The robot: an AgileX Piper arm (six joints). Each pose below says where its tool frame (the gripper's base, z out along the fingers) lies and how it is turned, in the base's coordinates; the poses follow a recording.
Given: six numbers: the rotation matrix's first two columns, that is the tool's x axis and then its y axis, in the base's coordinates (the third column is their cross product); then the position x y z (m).
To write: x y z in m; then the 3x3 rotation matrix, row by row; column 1 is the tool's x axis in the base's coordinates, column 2 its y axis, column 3 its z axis. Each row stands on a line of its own. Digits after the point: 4 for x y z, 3 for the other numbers.
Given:
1: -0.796 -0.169 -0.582 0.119 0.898 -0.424 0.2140 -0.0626 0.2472
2: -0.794 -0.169 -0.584 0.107 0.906 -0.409 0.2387 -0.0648 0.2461
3: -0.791 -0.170 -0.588 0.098 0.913 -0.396 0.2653 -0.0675 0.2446
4: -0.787 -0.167 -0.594 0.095 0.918 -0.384 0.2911 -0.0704 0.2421
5: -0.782 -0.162 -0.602 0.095 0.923 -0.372 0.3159 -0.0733 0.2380
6: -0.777 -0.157 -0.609 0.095 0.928 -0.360 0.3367 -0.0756 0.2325
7: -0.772 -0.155 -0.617 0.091 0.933 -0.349 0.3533 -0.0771 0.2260
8: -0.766 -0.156 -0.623 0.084 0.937 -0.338 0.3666 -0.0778 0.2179
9: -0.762 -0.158 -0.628 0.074 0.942 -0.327 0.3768 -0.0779 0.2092
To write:
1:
0.2140 -0.0626 0.2472
-0.796 0.119 0.594
-0.169 0.898 -0.407
-0.582 -0.424 -0.695

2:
0.2387 -0.0648 0.2461
-0.794 0.107 0.598
-0.169 0.906 -0.387
-0.584 -0.409 -0.701

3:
0.2653 -0.0675 0.2446
-0.791 0.098 0.604
-0.170 0.913 -0.371
-0.588 -0.396 -0.706

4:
0.2911 -0.0704 0.2421
-0.787 0.095 0.609
-0.167 0.918 -0.359
-0.594 -0.384 -0.707

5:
0.3159 -0.0733 0.2380
-0.782 0.095 0.616
-0.162 0.923 -0.348
-0.602 -0.372 -0.706

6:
0.3367 -0.0756 0.2325
-0.777 0.095 0.622
-0.157 0.928 -0.338
-0.609 -0.360 -0.706

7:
0.3533 -0.0771 0.2260
-0.772 0.091 0.630
-0.155 0.933 -0.326
-0.617 -0.349 -0.706

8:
0.3666 -0.0778 0.2179
-0.766 0.084 0.636
-0.156 0.937 -0.311
-0.623 -0.338 -0.705

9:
0.3768 -0.0779 0.2092
-0.762 0.074 0.643
-0.158 0.942 -0.296
-0.628 -0.327 -0.706

